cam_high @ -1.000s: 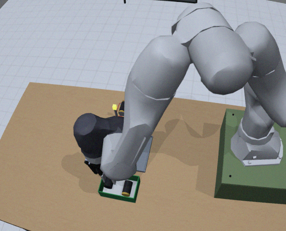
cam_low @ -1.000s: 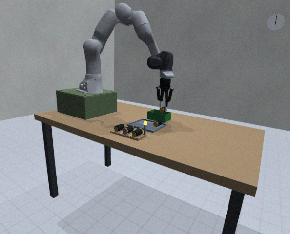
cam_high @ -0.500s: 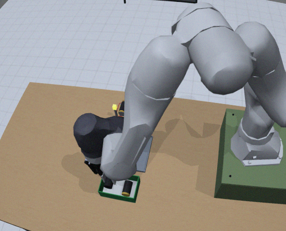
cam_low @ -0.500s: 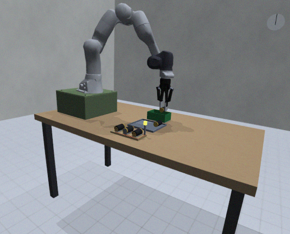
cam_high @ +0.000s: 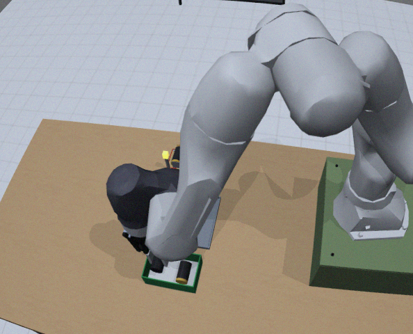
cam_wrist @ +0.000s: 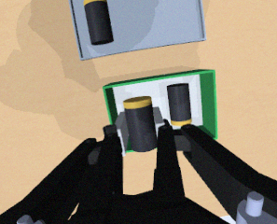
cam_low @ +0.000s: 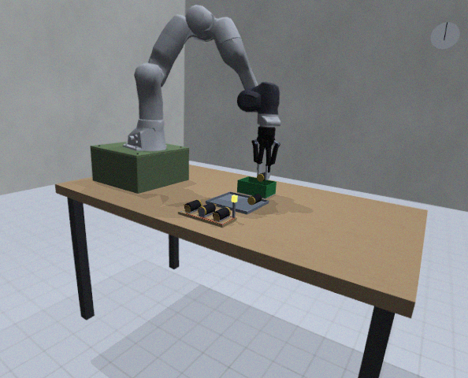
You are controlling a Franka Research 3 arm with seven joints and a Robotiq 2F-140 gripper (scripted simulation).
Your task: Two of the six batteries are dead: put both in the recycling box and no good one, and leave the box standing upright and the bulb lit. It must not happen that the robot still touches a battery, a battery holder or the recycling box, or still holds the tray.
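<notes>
Now: hand 9 cm above the green recycling box and 3 cm past it. Also, from my hand: bulb 35 cm to the right, 9 cm ahead, 3 cm below; grey bulb post 35 cm to the right, 9 cm ahead, 7 cm below; tray 18 cm to the right, 10 cm below, 1 cm behind.
</notes>
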